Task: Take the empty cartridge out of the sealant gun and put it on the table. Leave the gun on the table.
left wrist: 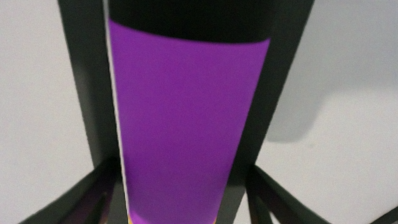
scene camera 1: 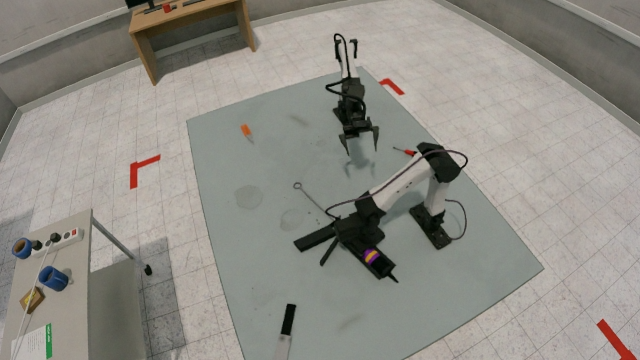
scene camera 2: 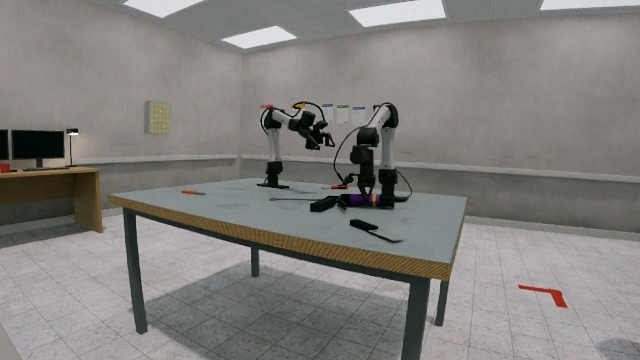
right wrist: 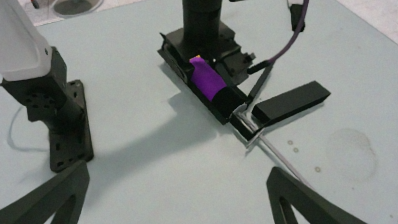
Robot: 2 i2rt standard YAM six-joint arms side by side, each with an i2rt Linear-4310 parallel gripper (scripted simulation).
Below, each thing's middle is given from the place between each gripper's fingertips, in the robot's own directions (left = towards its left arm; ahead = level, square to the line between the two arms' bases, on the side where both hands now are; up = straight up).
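Counting from my left hand, I find the sealant gun (left wrist: 86, 38) 20 mm below it, 140 mm to the right of it and 60 mm ahead of it. The purple cartridge (left wrist: 184, 84) is 10 mm below my left hand and 20 mm to the left of it.
From my right hand, the sealant gun is 220 mm below it, 170 mm ahead of it and 110 mm to the left of it. The purple cartridge is 210 mm below my right hand, and it is also 270 mm to the left of that hand and 110 mm ahead of it.
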